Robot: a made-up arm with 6 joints. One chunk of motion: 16 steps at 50 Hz.
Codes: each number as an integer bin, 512 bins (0 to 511) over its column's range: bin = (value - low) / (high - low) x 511, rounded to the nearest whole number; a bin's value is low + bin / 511 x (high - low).
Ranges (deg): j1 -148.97..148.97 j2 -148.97..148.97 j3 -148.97..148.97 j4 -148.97..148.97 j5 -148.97..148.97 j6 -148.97..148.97
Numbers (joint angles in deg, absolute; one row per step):
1: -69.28 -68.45 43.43 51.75 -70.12 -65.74
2: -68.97 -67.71 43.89 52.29 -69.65 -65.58
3: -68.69 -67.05 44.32 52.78 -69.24 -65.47
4: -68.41 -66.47 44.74 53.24 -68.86 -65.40
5: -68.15 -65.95 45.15 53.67 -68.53 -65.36
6: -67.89 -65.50 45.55 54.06 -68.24 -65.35
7: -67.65 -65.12 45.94 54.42 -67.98 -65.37
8: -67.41 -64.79 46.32 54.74 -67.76 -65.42
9: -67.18 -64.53 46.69 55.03 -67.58 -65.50
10: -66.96 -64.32 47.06 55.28 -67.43 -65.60
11: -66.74 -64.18 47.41 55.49 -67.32 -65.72
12: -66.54 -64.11 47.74 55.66 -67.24 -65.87
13: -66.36 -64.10 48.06 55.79 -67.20 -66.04
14: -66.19 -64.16 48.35 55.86 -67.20 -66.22
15: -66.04 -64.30 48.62 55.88 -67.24 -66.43
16: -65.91 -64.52 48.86 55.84 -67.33 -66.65
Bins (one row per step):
1: 137 138 330 344 135 143
2: 137 139 331 345 136 143
3: 138 141 332 346 137 143
4: 138 141 332 347 137 143
5: 139 142 333 348 138 143
6: 139 143 334 348 138 143
7: 139 144 334 349 139 143
8: 140 144 335 349 139 143
9: 140 145 336 350 140 143
10: 141 145 336 350 140 143
11: 141 145 337 351 140 143
12: 141 146 337 351 140 143
13: 142 146 338 351 140 142
14: 142 145 338 351 140 142
15: 142 145 339 351 140 142
16: 142 145 339 351 140 141

